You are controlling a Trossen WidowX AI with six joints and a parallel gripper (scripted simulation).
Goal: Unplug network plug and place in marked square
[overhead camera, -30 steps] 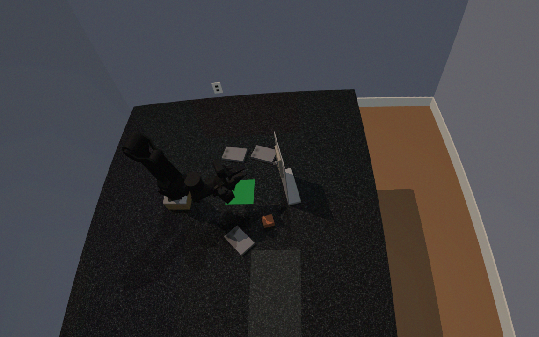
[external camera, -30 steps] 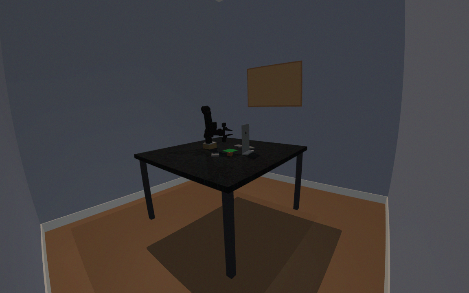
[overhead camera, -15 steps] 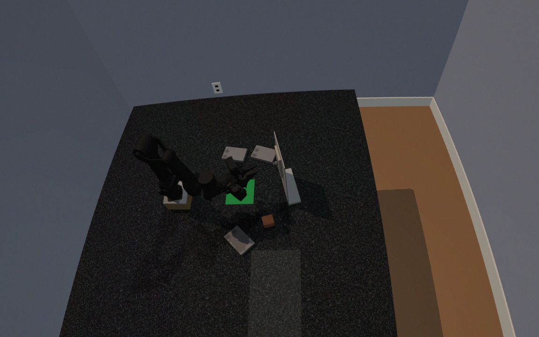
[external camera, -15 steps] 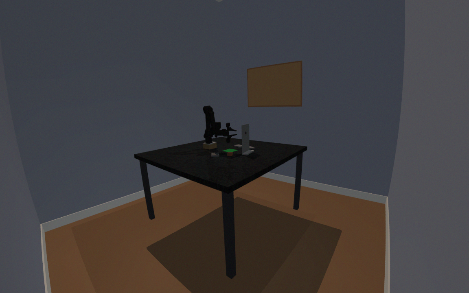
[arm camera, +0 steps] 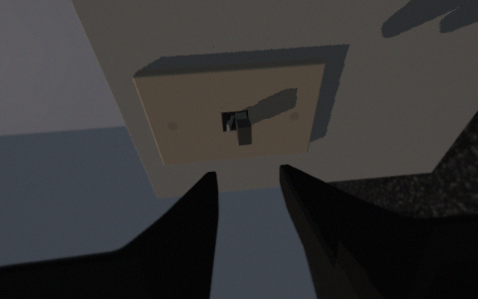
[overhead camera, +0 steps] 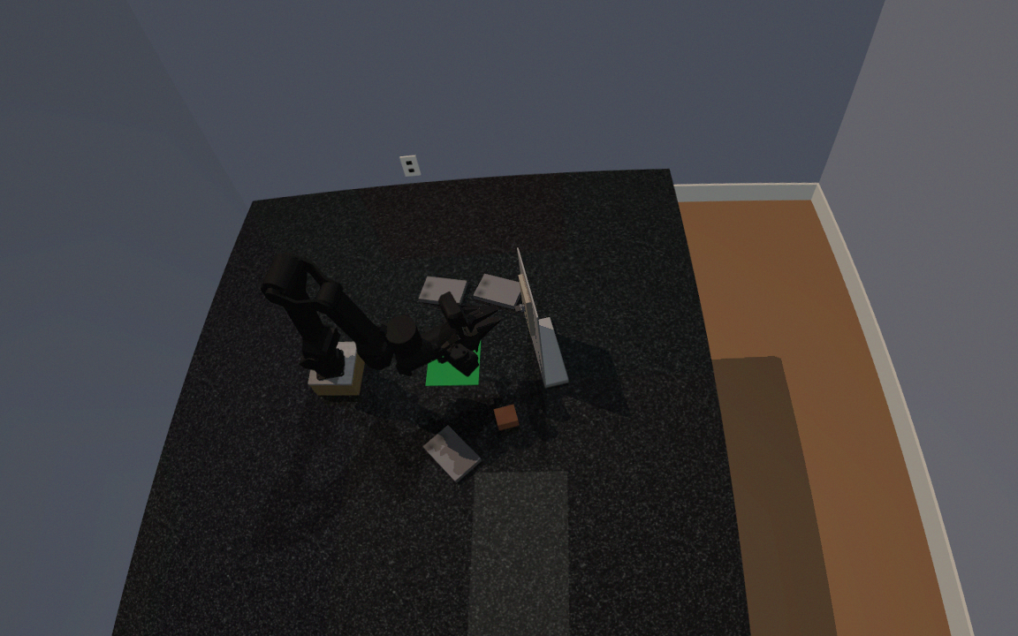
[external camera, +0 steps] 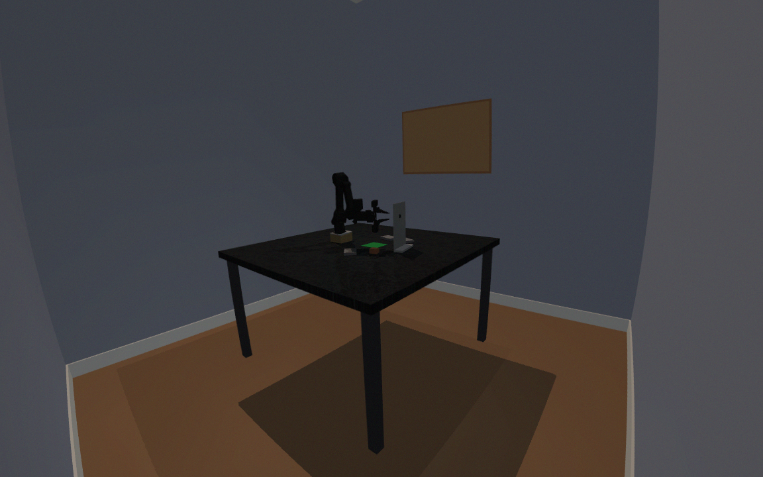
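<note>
The grey network plug lies 50 mm ahead of my gripper tip. Also, from my gripper tip: upright panel (70 mm below, 70 mm ahead); then green marked square (190 mm below, 120 mm behind, 30 mm to the left); then orange block (180 mm below, 140 mm to the right, 30 mm behind).
</note>
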